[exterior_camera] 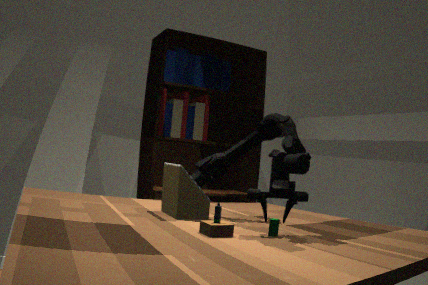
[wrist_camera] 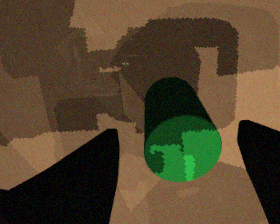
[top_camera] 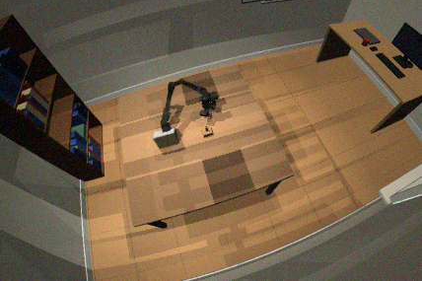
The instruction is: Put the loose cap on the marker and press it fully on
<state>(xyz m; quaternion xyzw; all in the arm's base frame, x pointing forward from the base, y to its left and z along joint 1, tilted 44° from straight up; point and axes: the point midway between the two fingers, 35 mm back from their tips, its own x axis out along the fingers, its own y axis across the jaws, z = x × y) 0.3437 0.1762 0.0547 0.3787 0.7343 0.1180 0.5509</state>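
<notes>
The green cap is 2 cm below my gripper tip. The rest, counted from my gripper tip: dark marker: 18 cm to the right, 3 cm behind, 3 cm above; then holder block: 18 cm to the right, 3 cm behind, 2 cm below.
</notes>
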